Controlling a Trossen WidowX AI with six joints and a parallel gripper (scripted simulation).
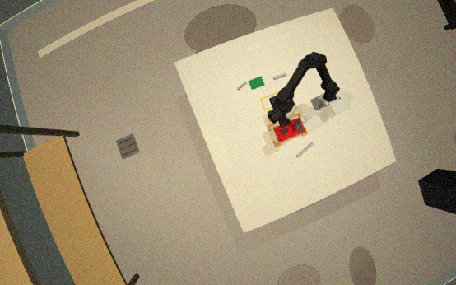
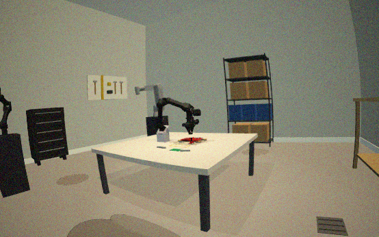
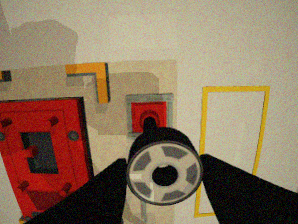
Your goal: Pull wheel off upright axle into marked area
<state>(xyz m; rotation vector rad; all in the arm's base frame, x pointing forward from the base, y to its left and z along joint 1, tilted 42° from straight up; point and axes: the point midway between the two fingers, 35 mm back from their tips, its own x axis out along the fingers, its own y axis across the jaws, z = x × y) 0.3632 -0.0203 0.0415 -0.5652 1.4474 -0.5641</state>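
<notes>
My gripper tip is now 1 cm to the right of the upright axle and 7 cm above it. Round my gripper tip: wheel: right at my gripper tip.
</notes>
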